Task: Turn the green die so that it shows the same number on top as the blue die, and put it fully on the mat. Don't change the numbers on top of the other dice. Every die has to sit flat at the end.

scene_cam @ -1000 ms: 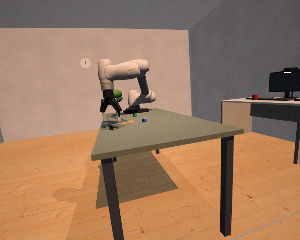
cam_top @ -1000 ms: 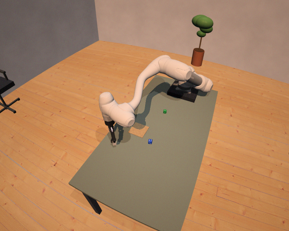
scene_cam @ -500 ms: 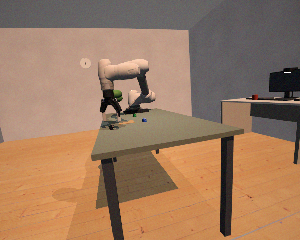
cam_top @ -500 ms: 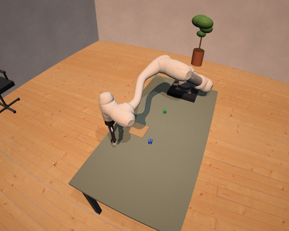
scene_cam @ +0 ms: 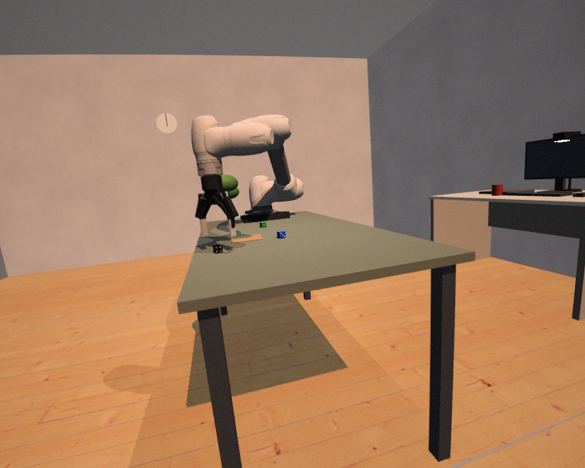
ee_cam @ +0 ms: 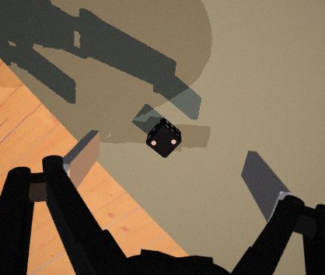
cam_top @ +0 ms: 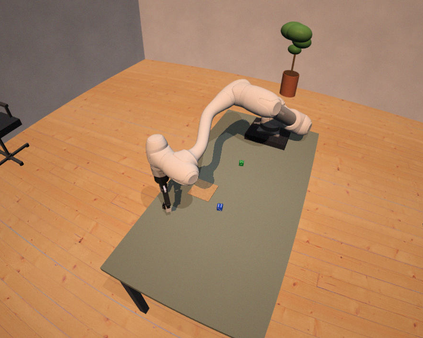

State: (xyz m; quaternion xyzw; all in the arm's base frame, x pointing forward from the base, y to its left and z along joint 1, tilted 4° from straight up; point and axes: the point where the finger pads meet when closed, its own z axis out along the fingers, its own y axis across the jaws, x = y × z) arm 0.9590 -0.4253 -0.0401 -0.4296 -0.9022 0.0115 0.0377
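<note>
My hand is 10 cm past the blue die, 28 cm to the right of it and 6 cm above it. Also, from my hand: green die (51 cm behind, 31 cm to the left, 6 cm below); black die (1 cm to the right, 6 cm below); tan mat (21 cm behind, 15 cm to the left, 7 cm below).
</note>
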